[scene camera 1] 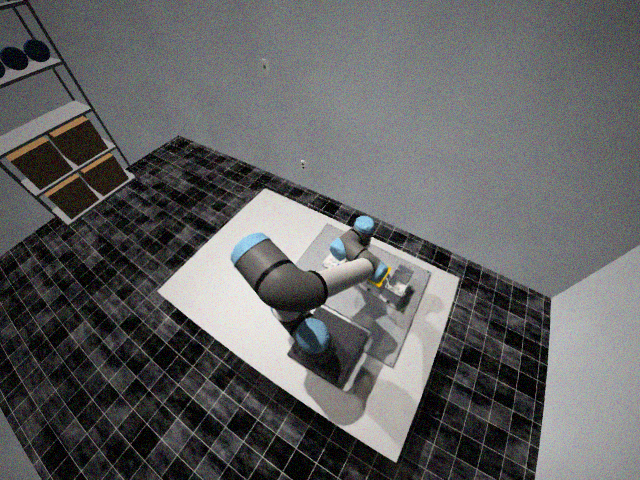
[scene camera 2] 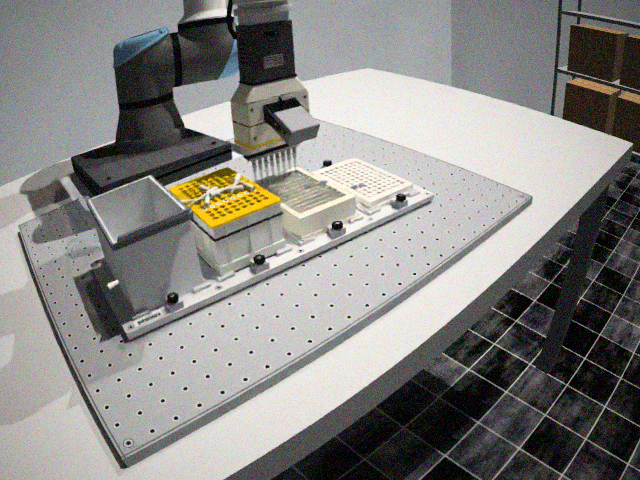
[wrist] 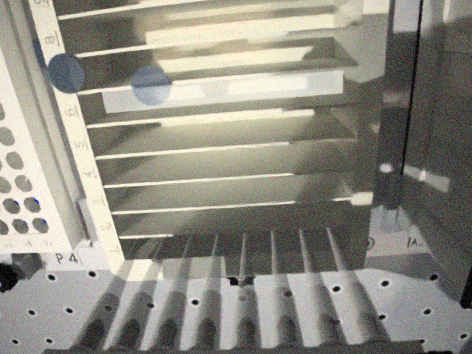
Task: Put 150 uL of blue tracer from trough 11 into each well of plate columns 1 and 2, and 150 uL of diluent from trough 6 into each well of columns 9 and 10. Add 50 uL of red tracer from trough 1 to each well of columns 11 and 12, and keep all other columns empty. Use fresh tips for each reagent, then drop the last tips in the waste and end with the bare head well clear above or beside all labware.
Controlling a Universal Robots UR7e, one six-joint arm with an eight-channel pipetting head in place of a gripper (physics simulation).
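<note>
My eight-channel head (scene camera 2: 273, 164) (wrist: 245, 232) carries eight clear tips. They point down at the cream trough reservoir (scene camera 2: 320, 219) (wrist: 90, 172); in the wrist view their ends overlap its lowest-numbered troughs. I cannot tell which trough they are in or how deep; no liquid shows at their ends. The white well plate (scene camera 2: 385, 193) (wrist: 42, 192) stands beside the reservoir. Blue edges show in several wells of its two rows nearest the rail. The yellow-topped tip rack (scene camera 2: 258, 204) (scene camera 1: 385, 273) stands on the reservoir's other side, with slender white pieces lying across its top.
The grey waste bin (scene camera 2: 149, 258) stands at the rail's end, beyond the tip rack. Black knobs (scene camera 2: 258, 261) line the white rail (scene camera 2: 227, 276). The arm's base plate (scene camera 2: 149, 155) lies behind the labware. A shelf unit with boxes stands away from the table.
</note>
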